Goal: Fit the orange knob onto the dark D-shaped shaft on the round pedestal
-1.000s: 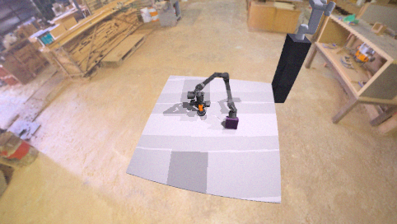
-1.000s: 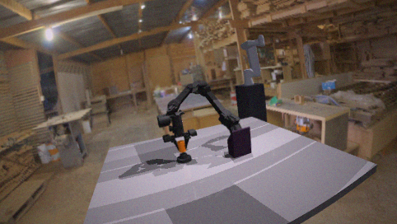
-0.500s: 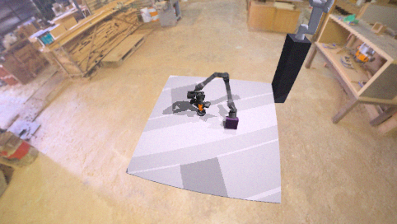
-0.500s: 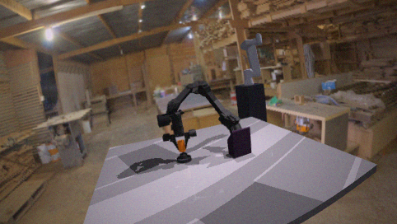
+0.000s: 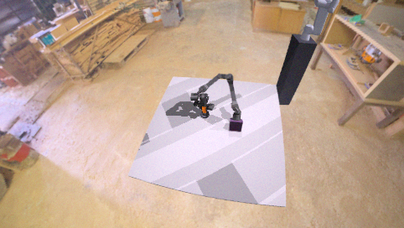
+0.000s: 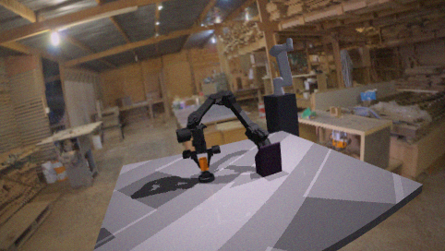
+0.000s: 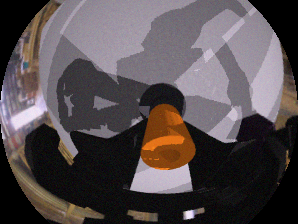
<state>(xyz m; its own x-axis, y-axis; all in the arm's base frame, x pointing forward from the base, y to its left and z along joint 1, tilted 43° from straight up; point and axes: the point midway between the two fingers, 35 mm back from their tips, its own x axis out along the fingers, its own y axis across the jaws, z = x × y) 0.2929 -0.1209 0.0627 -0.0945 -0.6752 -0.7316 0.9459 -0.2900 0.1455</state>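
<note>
Now: the orange knob 2 cm above my gripper tip. The rest, counted from my gripper tip: dark round pedestal (4 cm below).
</note>
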